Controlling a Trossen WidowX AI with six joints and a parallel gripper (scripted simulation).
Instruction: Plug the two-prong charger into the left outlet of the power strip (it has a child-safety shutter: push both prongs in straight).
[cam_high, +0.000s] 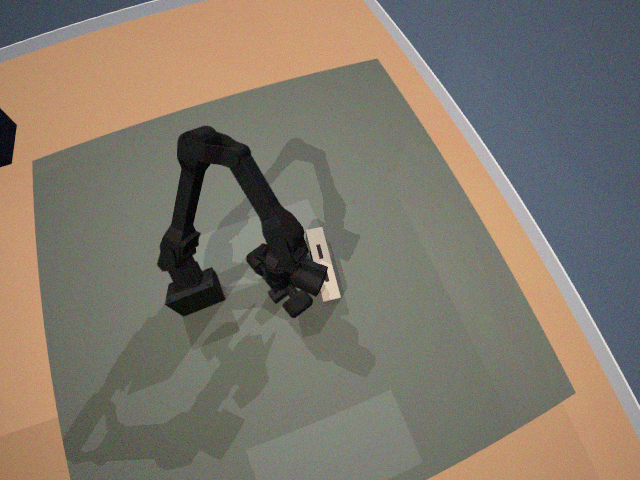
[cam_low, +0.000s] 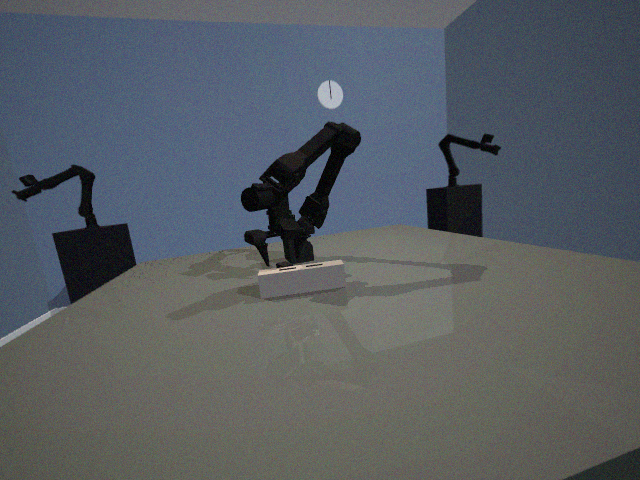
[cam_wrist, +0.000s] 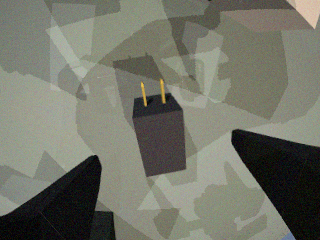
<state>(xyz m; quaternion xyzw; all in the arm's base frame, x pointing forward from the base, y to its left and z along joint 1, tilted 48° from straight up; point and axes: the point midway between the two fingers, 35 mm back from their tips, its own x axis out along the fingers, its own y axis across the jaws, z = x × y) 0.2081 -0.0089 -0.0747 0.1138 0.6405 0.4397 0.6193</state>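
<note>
The charger lies 1 cm ahead of my gripper tip, 1 cm to the left of it and 2 cm below it.
</note>
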